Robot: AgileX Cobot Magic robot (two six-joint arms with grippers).
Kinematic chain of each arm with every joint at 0, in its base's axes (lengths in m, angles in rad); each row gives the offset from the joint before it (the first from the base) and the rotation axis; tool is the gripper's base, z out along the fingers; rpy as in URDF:
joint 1: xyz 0 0 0.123 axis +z
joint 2: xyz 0 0 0 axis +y
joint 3: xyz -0.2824 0 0.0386 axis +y
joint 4: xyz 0.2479 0 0.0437 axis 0.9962 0 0.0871
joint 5: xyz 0 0 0 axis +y
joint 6: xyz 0.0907 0 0.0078 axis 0.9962 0 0.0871
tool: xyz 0 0 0 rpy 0 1.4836 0
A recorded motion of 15 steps. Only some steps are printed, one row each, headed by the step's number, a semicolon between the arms.
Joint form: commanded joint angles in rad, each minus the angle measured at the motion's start. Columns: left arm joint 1, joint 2, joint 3, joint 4, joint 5, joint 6; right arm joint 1, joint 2, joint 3, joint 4, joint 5, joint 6.
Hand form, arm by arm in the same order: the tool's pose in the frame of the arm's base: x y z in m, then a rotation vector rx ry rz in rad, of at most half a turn. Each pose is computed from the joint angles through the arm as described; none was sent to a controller.
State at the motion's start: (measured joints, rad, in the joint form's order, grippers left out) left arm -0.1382 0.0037 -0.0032 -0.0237 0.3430 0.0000; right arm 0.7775 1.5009 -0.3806 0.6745 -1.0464 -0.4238
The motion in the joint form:
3: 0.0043 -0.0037 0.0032 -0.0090 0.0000 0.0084; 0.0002 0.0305 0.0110 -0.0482 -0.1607 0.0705
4: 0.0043 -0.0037 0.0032 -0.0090 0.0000 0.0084; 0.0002 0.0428 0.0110 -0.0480 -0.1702 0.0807
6: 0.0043 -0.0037 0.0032 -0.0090 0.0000 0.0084; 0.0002 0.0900 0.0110 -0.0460 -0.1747 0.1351
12: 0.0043 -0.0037 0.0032 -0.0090 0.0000 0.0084; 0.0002 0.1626 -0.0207 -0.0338 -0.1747 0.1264
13: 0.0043 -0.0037 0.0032 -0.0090 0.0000 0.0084; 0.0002 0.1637 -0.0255 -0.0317 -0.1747 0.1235
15: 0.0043 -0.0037 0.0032 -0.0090 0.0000 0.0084; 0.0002 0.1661 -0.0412 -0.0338 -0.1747 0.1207
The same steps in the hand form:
3: 0.0529 -0.0081 0.1822 0.1096 1.8248 -0.1202; 0.2075 0.1344 0.2008 -0.2031 1.5104 0.1015
4: 0.0529 -0.0081 0.1822 0.1096 1.8248 -0.1202; 0.2082 0.1348 0.1987 -0.1987 1.5122 0.1024
6: 0.0529 -0.0081 0.1822 0.1096 1.8248 -0.1202; 0.2106 0.1369 0.1875 -0.1790 1.5508 0.1223
12: 0.0529 -0.0081 0.1822 0.1096 1.8248 -0.1202; 0.2188 0.1438 0.1752 -0.1959 1.5852 0.0906
13: 0.0529 -0.0081 0.1822 0.1096 1.8248 -0.1202; 0.2197 0.1444 0.1758 -0.1942 1.5828 0.0891
15: 0.0529 -0.0081 0.1822 0.1096 1.8248 -0.1202; 0.2222 0.1471 0.1783 -0.1913 1.5717 0.0942

